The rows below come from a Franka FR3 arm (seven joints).
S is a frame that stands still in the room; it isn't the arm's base.
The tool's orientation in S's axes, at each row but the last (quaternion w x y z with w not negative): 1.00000, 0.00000, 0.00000, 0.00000; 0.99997, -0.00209, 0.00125, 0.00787; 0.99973, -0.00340, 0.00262, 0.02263; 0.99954, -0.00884, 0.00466, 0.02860; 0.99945, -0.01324, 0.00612, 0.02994; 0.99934, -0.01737, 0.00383, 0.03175; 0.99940, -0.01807, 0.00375, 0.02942; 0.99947, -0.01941, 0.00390, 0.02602; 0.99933, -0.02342, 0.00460, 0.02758; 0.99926, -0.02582, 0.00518, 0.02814; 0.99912, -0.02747, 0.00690, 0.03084
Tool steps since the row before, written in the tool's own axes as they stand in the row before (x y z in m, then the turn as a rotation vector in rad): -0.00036, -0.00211, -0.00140, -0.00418, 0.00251, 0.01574; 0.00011, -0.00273, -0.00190, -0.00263, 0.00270, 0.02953; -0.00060, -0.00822, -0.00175, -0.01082, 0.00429, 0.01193; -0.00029, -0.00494, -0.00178, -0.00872, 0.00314, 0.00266; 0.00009, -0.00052, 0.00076, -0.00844, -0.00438, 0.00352; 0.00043, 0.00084, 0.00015, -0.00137, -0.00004, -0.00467; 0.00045, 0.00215, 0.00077, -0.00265, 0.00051, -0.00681; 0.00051, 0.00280, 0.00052, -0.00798, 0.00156, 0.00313; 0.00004, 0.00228, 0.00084, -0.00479, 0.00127, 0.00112; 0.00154, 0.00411, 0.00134, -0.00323, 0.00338, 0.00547; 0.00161, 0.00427, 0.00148, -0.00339, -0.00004, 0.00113
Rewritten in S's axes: -0.00036, -0.00211, -0.00140, -0.00418, 0.00251, 0.01574; 0.00015, -0.00274, -0.00189, -0.00260, 0.00278, 0.02953; -0.00024, -0.00825, -0.00169, -0.01094, 0.00388, 0.01196; -0.00002, -0.00498, -0.00169, -0.00886, 0.00268, 0.00269; 0.00013, -0.00049, 0.00077, -0.00812, -0.00478, 0.00374; 0.00038, 0.00087, 0.00012, -0.00140, -0.00029, -0.00465; 0.00033, 0.00220, 0.00069, -0.00272, 0.00011, -0.00680; 0.00037, 0.00284, 0.00041, -0.00803, 0.00126, 0.00314; -0.00008, 0.00232, 0.00073, -0.00484, 0.00106, 0.00111; 0.00132, 0.00425, 0.00111, -0.00337, 0.00347, 0.00533; 0.00136, 0.00444, 0.00122, -0.00337, -0.00018, 0.00118
